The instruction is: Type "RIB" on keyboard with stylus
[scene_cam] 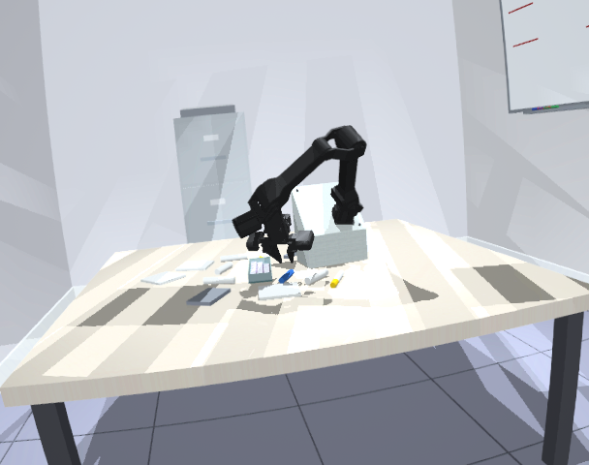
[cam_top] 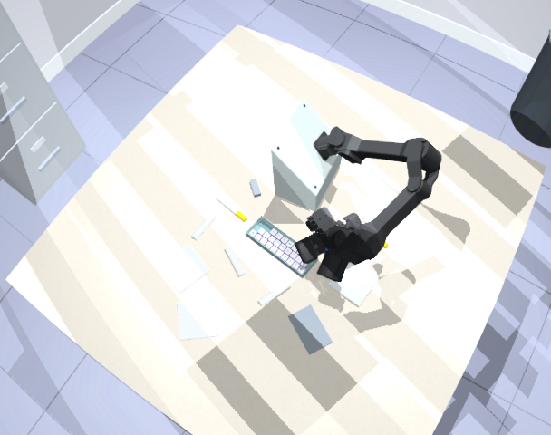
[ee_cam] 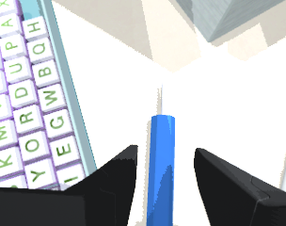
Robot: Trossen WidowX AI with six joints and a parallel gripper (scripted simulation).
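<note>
My gripper tip is 1 cm past the blue stylus, 1 cm to the left of it and 4 cm above it. From my gripper tip the other things lie so: small grey block: 6 cm behind, 26 cm to the right, 4 cm below.
</note>
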